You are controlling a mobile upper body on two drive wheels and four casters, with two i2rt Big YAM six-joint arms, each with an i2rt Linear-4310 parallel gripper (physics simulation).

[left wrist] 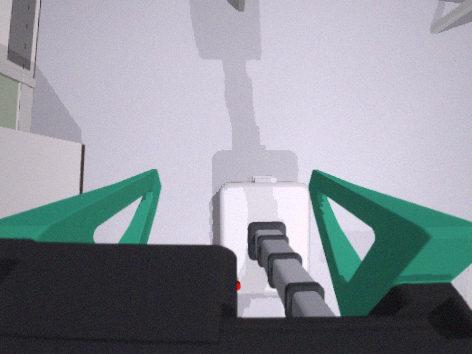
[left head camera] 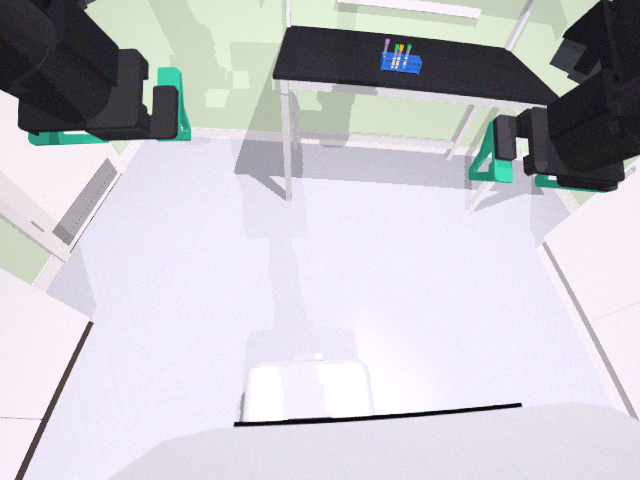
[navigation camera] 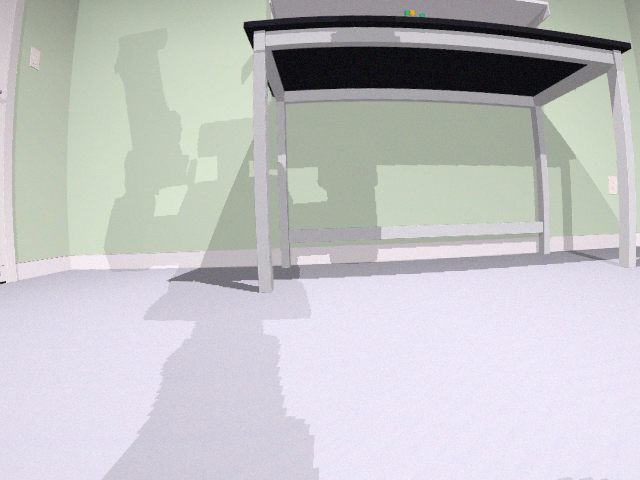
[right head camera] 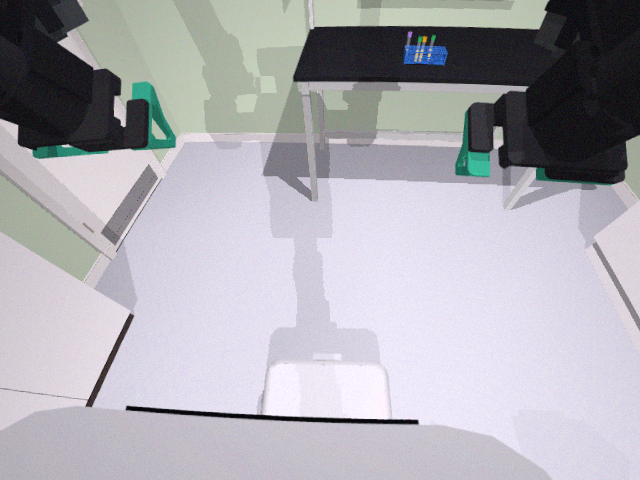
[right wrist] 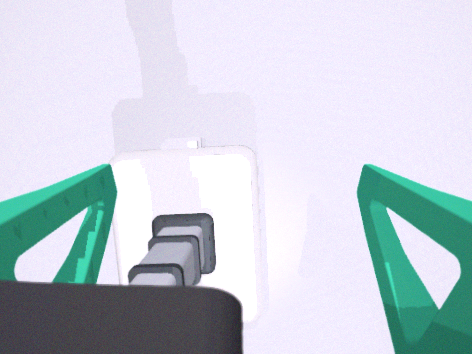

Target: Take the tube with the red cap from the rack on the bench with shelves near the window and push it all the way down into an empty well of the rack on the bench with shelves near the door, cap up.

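Frame: origin at the left arm's base, x ahead, y left, z up, level; centimetres.
Where they show: left gripper, between the fingertips: (left wrist: 234,178) (left head camera: 148,136) (right head camera: 140,145); right gripper, between the fingertips: (left head camera: 503,178) (right head camera: 497,172) (right wrist: 237,177).
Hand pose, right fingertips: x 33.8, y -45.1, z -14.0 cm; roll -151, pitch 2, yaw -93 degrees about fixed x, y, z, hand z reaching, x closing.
Observation:
After its pixels a point has its place.
A blue rack (left head camera: 408,64) {x 160.4, y -75.7, z -46.9 cm} (right head camera: 438,55) {x 160.1, y -78.3, z -46.9 cm} stands on the black-topped bench (left head camera: 330,56) {x 171.9, y -35.4, z -49.6 cm} (right head camera: 351,56) {x 169.4, y -35.1, z -49.6 cm} (navigation camera: 465,40) {x 145.6, y -83.4, z -55.8 cm}, on the door side of the room. Tubes with purple, green and orange caps stand upright in it. The rack's single wells are too small to make out. The red-capped tube and the window-side bench do not show in the current views. My left gripper (left head camera: 118,137) (right head camera: 116,149) (left wrist: 234,178) {x 37.1, y -0.8, z -11.5 cm} is open and empty, above the floor and away from the bench. My right gripper (left head camera: 529,179) (right head camera: 522,174) (right wrist: 237,177) {x 33.8, y -45.1, z -14.0 cm} is also open and empty, in front of the bench's right part in the head views.
A white shelf (left head camera: 408,8) {x 213.7, y -85.6, z -34.0 cm} (navigation camera: 465,11) {x 201.4, y -116.1, z -5.8 cm} is above the bench. A white door panel (left head camera: 38,149) {x 136.7, y 127.0, z -86.2 cm} (right head camera: 98,178) {x 132.5, y 127.1, z -98.4 cm} is at the left. White cabinets (left head camera: 41,351) {x 36.0, y 91.1, z -113.1 cm} (right head camera: 51,330) {x 34.3, y 91.2, z -93.8 cm} stand at the lower left, another (left head camera: 604,289) {x 57.7, y -183.8, z -108.6 cm} at the right. My white base (left head camera: 263,387) {x 21.8, y -3.9, z -115.0 cm} (right head camera: 343,387) {x 21.3, y -29.5, z -115.0 cm} is below.

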